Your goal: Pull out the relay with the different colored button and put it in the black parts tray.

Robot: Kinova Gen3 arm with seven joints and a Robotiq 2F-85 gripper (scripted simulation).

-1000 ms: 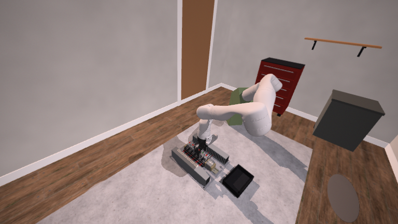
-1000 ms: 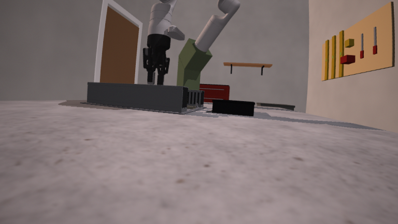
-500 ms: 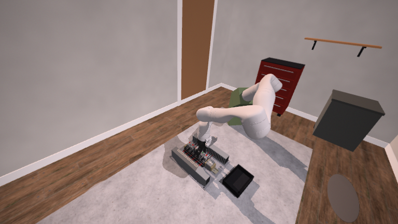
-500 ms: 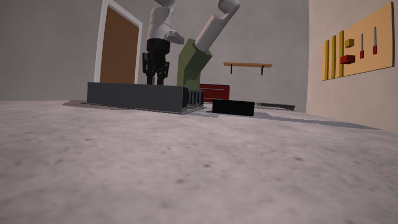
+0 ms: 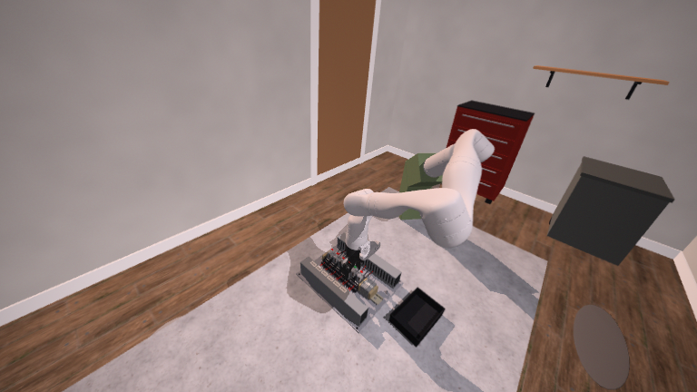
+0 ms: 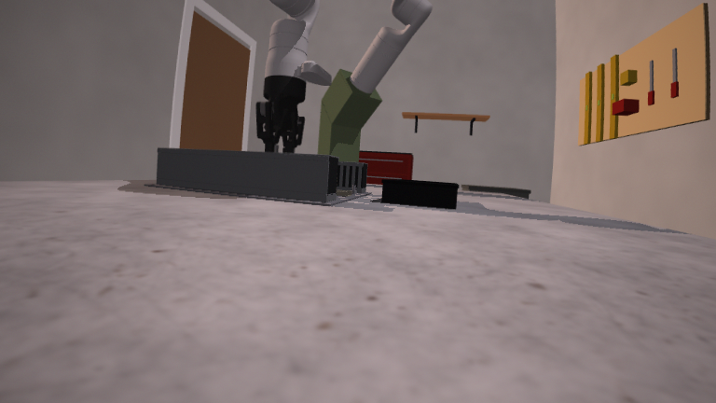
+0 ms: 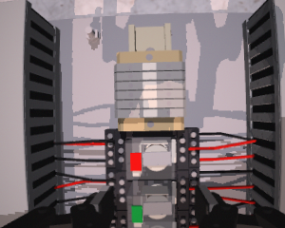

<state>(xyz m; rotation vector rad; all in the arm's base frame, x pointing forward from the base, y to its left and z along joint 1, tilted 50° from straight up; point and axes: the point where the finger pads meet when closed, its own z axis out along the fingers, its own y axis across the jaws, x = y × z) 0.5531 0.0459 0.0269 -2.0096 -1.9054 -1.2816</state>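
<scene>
Right now my hand is 1 cm above the relay. The rest, counted from my hand: black parts tray 24 cm to the left, 8 cm behind, 4 cm below.
</scene>
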